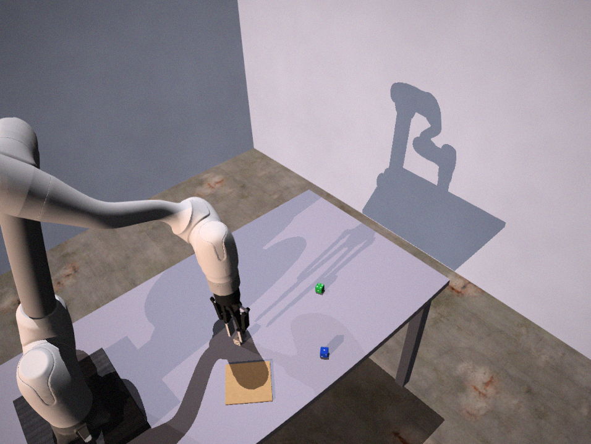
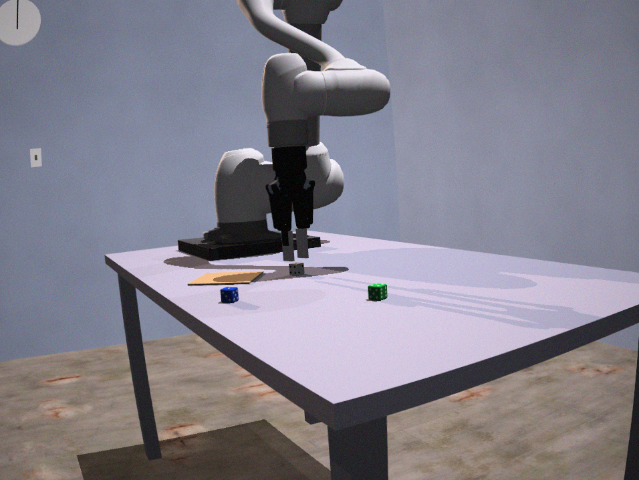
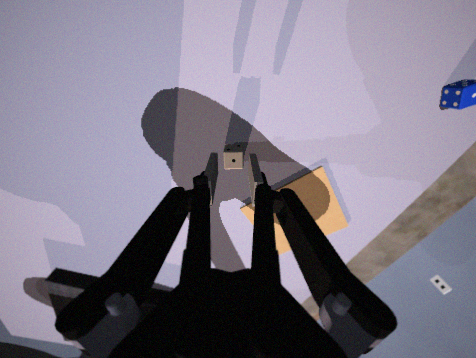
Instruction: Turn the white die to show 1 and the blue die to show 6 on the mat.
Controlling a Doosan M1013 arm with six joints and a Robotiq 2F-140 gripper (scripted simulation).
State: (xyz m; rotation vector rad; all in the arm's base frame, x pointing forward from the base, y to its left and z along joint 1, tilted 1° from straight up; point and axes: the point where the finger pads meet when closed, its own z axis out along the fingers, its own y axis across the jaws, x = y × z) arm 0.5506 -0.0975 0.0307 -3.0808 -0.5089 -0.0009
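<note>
The white die is 50 mm below my hand. The rest, counted from my hand: green die 340 mm ahead, 50 mm below, 20 mm to the right; tan mat 140 mm to the right, 70 mm behind, 60 mm below; blue die 220 mm to the right, 170 mm ahead, 50 mm below.
</note>
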